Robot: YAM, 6 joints.
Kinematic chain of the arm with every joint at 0, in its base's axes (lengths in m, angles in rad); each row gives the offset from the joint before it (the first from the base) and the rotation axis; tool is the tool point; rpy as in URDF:
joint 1: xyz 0 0 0.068 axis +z
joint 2: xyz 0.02 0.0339 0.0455 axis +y
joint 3: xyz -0.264 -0.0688 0 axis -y
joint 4: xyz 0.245 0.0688 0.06 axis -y
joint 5: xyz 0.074 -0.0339 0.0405 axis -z
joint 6: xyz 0.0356 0 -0.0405 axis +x
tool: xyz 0 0 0 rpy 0 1.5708 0
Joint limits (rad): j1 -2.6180..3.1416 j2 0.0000..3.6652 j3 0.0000..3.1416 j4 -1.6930..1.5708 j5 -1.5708..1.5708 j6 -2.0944..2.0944
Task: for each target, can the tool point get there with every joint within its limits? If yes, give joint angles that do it. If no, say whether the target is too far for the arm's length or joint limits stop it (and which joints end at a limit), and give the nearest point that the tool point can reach.
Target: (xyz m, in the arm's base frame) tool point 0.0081 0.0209 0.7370
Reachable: yes | joints 0.9176 1.5472 2.7940 0.4469 -0.1760 -1.3953
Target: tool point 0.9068 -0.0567 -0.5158
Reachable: no: too far | nearest point 0.5366 -0.0335 -0.2363 | short by 0.464 m
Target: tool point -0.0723 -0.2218 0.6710
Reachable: yes | joints -1.9565 1.7735 2.8210 -0.4805 -0.4804 0.9341
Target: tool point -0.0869 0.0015 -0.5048
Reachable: no: joint limits stop it (at a limit: joint 2) | nearest point -0.1344 0.0023 -0.3619 | short by 0.151 m
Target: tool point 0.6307 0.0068 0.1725
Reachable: yes | joints 0.0018 2.9420 2.8693 -0.2574 -0.1603 -1.5878
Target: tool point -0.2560 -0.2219 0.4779
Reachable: yes | joints 0.8096 0.4755 2.6043 -1.2691 -1.1344 0.5697
